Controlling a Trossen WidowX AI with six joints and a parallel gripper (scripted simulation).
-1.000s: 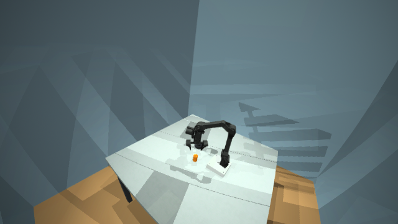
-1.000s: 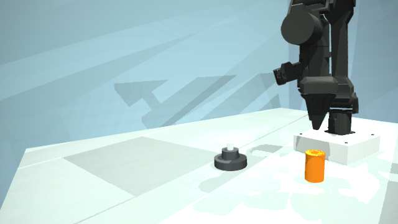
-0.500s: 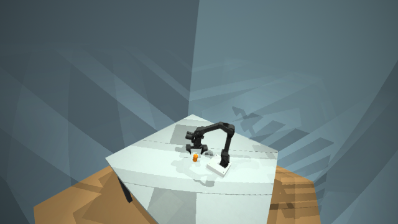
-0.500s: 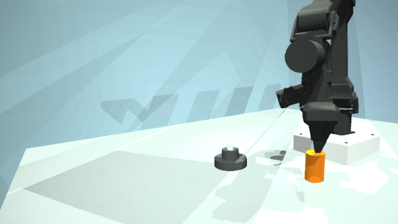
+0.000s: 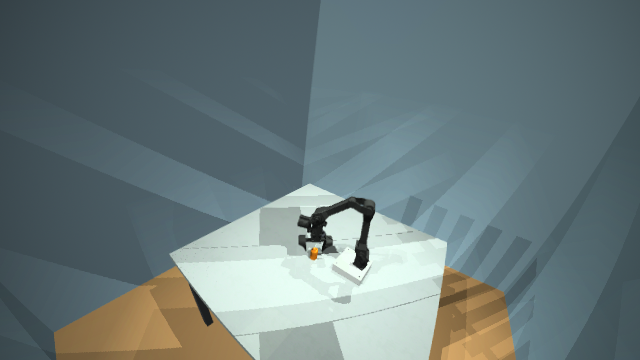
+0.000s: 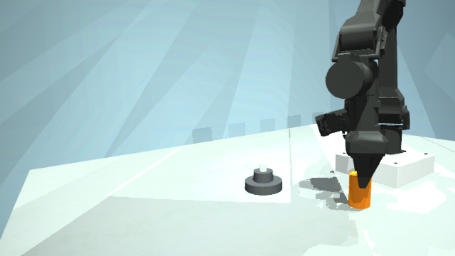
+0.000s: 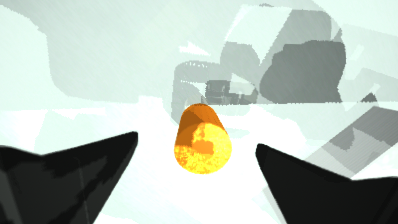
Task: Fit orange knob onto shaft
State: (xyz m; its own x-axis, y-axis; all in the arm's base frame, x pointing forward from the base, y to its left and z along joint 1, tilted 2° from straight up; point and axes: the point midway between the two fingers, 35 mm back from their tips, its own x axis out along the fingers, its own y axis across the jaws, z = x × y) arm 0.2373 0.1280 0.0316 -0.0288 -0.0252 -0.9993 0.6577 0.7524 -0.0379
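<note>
The orange knob lies 1 cm below my gripper tip. The rest, counted from my gripper tip: dark round pedestal (17 cm to the right, 11 cm ahead, 2 cm below).
</note>
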